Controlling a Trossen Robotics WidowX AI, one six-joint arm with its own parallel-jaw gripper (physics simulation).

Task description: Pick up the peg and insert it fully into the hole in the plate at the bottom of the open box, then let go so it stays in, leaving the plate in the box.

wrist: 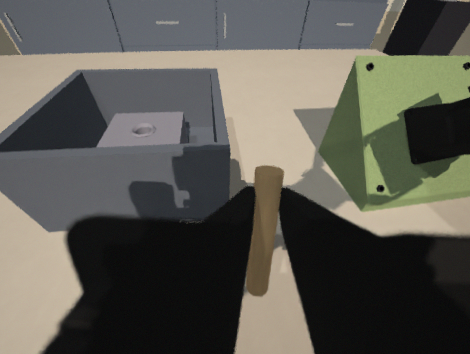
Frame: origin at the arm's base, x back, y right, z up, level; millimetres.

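Where they show: gripper, fingertip midpoint: (266,195); arm's base, link origin: (430,133).
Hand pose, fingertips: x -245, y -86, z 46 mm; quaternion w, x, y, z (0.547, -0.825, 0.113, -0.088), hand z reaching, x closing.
Observation:
Things, the pixels of their centre, and the offset from my fingertips. Level surfaces: height alone.
- wooden peg, body centre: (262,236) dx -3, dy -11, dz -23 mm
- grey open box, body centre: (145,137) dx -89, dy +169, dz -67 mm
- light grey-mauve plate, body centre: (148,146) dx -89, dy +169, dz -82 mm
- tan surface, surface height: dz -116 mm
The wooden peg (265,230) is held between the two black fingertips of my gripper (266,195), which is shut on it. One end of the peg sticks out just beyond the fingertips; the other end points toward the bottom of the view. The grey open box (115,182) stands to the left of the peg. Inside it lies the light grey-mauve plate (165,136) with a round, rimmed hole (144,130) in its top. The front wall hides the plate's lower part. The peg is outside the box, to the right of its near right corner in the view.
A green block (395,90) with dark screw holes stands at the right, with a black part (435,132) over its face. Grey-blue cabinets (170,35) run along the back. Shadows fall on the box front, the green block and the tan surface (260,90).

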